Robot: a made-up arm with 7 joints. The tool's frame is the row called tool.
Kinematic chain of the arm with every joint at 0, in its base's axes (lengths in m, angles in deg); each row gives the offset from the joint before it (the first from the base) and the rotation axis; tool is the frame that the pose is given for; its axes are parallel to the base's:
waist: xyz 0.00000 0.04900 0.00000 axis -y
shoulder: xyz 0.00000 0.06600 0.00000 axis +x
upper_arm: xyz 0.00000 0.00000 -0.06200 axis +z
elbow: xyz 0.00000 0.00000 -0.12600 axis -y
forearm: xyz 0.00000 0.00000 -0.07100 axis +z
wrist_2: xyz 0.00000 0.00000 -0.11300 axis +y
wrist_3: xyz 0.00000 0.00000 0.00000 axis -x
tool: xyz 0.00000 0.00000 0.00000
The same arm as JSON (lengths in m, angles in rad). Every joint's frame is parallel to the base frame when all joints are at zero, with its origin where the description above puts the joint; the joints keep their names.
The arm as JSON. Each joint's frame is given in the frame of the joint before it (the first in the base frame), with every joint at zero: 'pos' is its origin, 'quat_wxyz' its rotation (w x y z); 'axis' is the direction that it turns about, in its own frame. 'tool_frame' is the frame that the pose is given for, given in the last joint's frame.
{"length_unit": "m", "angle_unit": "rad", "joints": [
  {"joint": "waist", "pos": [0.0, 0.049, 0.0], "quat_wxyz": [1.0, 0.0, 0.0, 0.0], "axis": [0.0, -1.0, 0.0]},
  {"joint": "shoulder", "pos": [0.0, 0.066, 0.0], "quat_wxyz": [1.0, 0.0, 0.0, 0.0], "axis": [1.0, 0.0, 0.0]},
  {"joint": "upper_arm", "pos": [0.0, 0.0, -0.062], "quat_wxyz": [1.0, 0.0, 0.0, 0.0], "axis": [0.0, 0.0, 1.0]},
  {"joint": "elbow", "pos": [0.0, 0.0, -0.126], "quat_wxyz": [1.0, 0.0, 0.0, 0.0], "axis": [0.0, -1.0, 0.0]},
  {"joint": "forearm", "pos": [0.0, 0.0, -0.071], "quat_wxyz": [1.0, 0.0, 0.0, 0.0], "axis": [0.0, 0.0, 1.0]},
  {"joint": "wrist_2", "pos": [0.0, 0.0, -0.113], "quat_wxyz": [1.0, 0.0, 0.0, 0.0], "axis": [0.0, 1.0, 0.0]},
  {"joint": "wrist_3", "pos": [0.0, 0.0, 0.0], "quat_wxyz": [1.0, 0.0, 0.0, 0.0], "axis": [-1.0, 0.0, 0.0]}
], "tool_frame": {"pos": [0.0, 0.0, 0.0], "quat_wxyz": [1.0, 0.0, 0.0, 0.0]}}

